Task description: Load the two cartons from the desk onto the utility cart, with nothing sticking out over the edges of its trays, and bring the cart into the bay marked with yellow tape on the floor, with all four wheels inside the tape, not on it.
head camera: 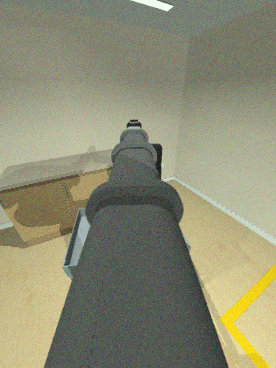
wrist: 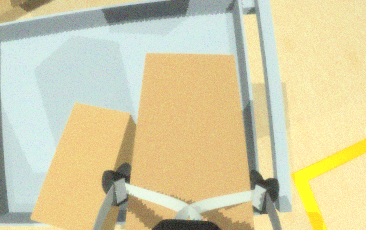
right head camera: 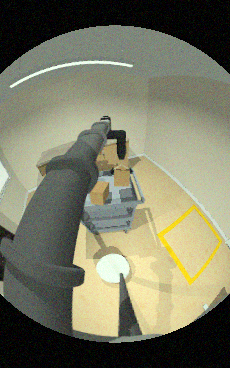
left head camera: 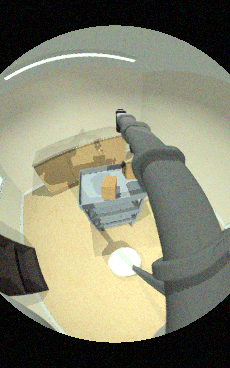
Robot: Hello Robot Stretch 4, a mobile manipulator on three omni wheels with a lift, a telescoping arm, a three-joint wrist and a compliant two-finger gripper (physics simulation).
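Places are measured from the robot's base along level axes (x ahead, y left, z up), in centimetres.
Pixels of known places: gripper, fingertip midpoint: (wrist: 188,180); robot's base at its link origin: (right head camera: 113,267) (left head camera: 123,260).
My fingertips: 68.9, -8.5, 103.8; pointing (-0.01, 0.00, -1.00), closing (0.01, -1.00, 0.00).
Ahead of a thing's pixels: the offset from my fingertips to its middle, as dx, dy, dz.
The utility cart (head camera: 68,270) (left head camera: 95,205) (right head camera: 114,209) (wrist: 50,26) stands left of the bay's yellow tape (head camera: 250,295) (right head camera: 175,259) (wrist: 330,161), outside it. A smaller-looking carton @(-3.5, +18.3, -17.9) (left head camera: 109,188) (right head camera: 99,193) (wrist: 82,160) stands on the top tray, near its front edge. My gripper (right head camera: 121,168) (wrist: 188,180) is shut on the other carton @(+2.8, +0.2, -3.8) (left head camera: 129,170) (right head camera: 121,177) (wrist: 190,125), which is over the right part of the top tray, inside the handle side. Whether it touches the tray is unclear. The arm hides much of the cart in the head camera view.
The wooden desk (head camera: 45,205) (left head camera: 95,155) stands along the back wall, behind the cart. A white round disc (left head camera: 124,262) (right head camera: 113,268) is on the floor side in front of the cart. Dark furniture (left head camera: 20,265) stands at the left. A wall runs behind the bay at the right.
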